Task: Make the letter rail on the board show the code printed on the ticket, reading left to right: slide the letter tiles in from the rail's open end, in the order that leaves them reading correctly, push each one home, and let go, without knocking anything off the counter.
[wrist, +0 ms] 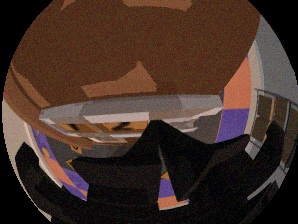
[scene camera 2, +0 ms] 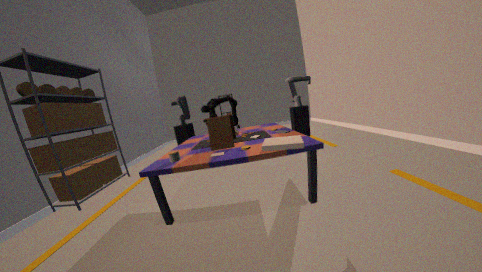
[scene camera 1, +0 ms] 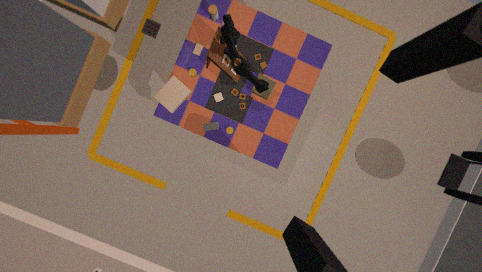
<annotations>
same spot on brown letter board: point(wrist: 91, 69) = point(scene camera 1: 223, 48)
</annotations>
